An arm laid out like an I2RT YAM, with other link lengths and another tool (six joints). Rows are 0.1 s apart.
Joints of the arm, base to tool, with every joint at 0 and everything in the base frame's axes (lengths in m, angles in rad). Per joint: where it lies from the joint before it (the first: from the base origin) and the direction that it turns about. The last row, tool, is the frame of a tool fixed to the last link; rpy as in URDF.
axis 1: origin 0.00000 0.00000 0.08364 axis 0 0 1
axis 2: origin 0.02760 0.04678 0.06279 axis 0 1 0
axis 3: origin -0.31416 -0.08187 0.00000 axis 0 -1 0
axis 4: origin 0.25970 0.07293 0.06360 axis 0 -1 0
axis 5: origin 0.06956 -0.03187 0.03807 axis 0 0 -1
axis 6: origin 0.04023 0.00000 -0.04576 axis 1 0 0
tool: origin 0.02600 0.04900 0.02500 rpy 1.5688 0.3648 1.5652
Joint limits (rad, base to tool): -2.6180..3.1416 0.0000..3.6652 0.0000..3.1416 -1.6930..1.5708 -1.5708..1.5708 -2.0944..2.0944
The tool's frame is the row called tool.
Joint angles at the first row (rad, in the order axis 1, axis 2, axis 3, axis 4, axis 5, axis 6):
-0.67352 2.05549 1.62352 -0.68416 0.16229 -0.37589
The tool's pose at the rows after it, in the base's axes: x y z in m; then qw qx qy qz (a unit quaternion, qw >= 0):
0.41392 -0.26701 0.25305 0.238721 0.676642 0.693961 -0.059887
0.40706 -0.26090 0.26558 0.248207 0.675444 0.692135 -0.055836
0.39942 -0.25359 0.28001 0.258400 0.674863 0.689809 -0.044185
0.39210 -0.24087 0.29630 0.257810 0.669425 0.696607 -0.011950
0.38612 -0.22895 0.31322 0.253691 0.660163 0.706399 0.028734
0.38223 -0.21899 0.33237 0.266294 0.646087 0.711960 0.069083
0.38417 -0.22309 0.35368 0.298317 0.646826 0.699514 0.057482
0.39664 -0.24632 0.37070 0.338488 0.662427 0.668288 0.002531
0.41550 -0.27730 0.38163 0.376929 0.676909 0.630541 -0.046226
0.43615 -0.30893 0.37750 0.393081 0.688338 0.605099 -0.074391
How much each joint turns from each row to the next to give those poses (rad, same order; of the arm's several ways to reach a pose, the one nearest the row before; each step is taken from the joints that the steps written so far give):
-0.00025 -0.03544 -0.02132 -0.00001 -0.00420 0.00316
0.00008 -0.04387 -0.02386 0.00001 -0.00618 0.00077
-0.00119 -0.04845 -0.02456 -0.00155 -0.02096 0.00491
0.00144 -0.04543 -0.01300 -0.02913 -0.06600 0.00061
-0.00057 -0.03399 0.00394 -0.03981 -0.08620 -0.00589
0.00029 -0.03550 0.00227 -0.00464 -0.08300 -0.00558
0.00011 -0.01514 0.04830 0.00147 0.03234 0.01221
-0.00374 0.03965 0.11089 0.00312 0.12914 0.02260
-0.00715 0.07817 0.13380 0.01823 0.11923 0.02241
-0.01171 0.10771 0.13462 0.00455 0.06685 0.01452

